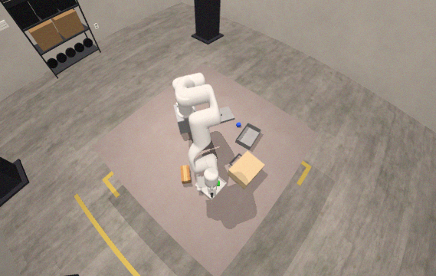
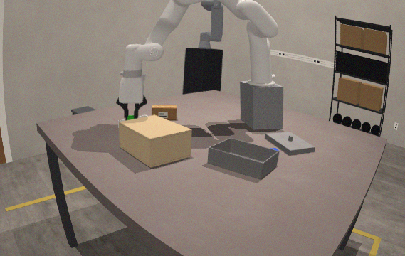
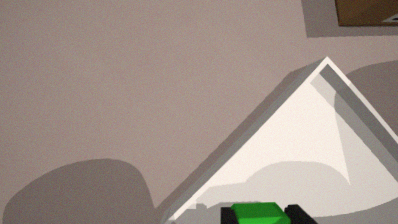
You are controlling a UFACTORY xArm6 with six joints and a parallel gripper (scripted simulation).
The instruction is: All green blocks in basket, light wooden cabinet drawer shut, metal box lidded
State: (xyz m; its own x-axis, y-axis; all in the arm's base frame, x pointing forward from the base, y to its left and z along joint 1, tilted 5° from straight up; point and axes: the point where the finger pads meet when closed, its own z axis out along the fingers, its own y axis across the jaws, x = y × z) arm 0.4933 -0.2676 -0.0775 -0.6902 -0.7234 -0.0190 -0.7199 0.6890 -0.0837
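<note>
My hand is 4 cm above the white basket, 3 cm to the right of it and 3 cm past it. From my hand the other things lie so: metal box (49 cm to the left, 7 cm behind, 3 cm below); then light wooden cabinet (25 cm to the left, 7 cm ahead, 1 cm below); then blue block (53 cm to the left, 20 cm behind, 4 cm below).
</note>
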